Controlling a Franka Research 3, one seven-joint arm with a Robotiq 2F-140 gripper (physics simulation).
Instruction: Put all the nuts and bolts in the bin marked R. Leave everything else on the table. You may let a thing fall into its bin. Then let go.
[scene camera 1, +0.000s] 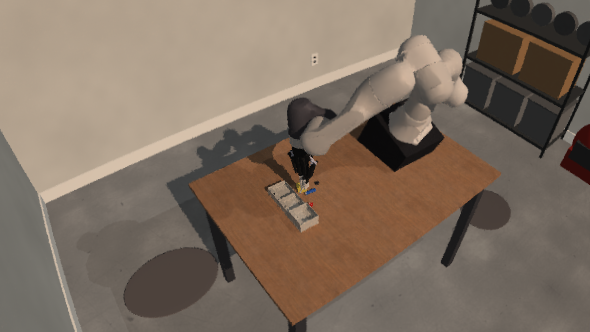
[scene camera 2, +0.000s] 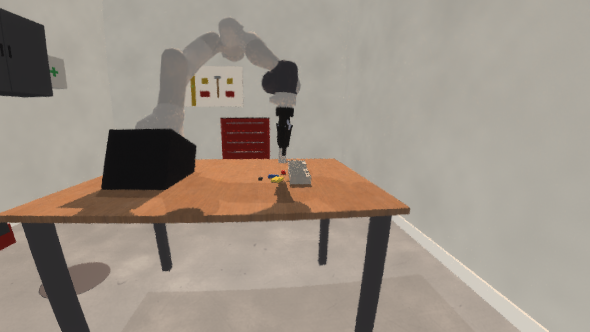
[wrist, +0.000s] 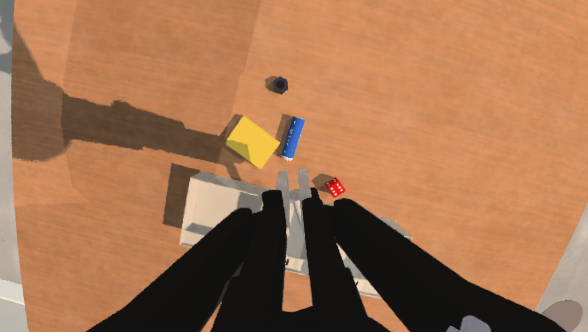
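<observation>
My gripper (scene camera 1: 303, 182) (scene camera 2: 283, 154) (wrist: 293, 183) is shut on a thin grey bolt (wrist: 294, 195), partly hidden by the fingers. It points down above the table, near the long side of the pale three-part tray. The middle compartment is the bin marked R (wrist: 297, 265) (scene camera 1: 291, 201); its letter shows at the front wall in the wrist view, and the black fingers cover much of it. A black hex nut (scene camera 1: 316, 183) (scene camera 2: 260, 178) (wrist: 280, 85) lies on the table, beyond the blue battery in the wrist view.
A yellow block (scene camera 2: 277, 179) (wrist: 252, 140), a blue battery (scene camera 1: 310, 191) (scene camera 2: 272, 176) (wrist: 294, 137) and a red die (scene camera 1: 311, 204) (scene camera 2: 283, 172) (wrist: 335, 187) lie beside the tray. The tray's other two compartments flank the middle one. The robot's black base (scene camera 1: 400, 145) (scene camera 2: 145, 160) stands on the table.
</observation>
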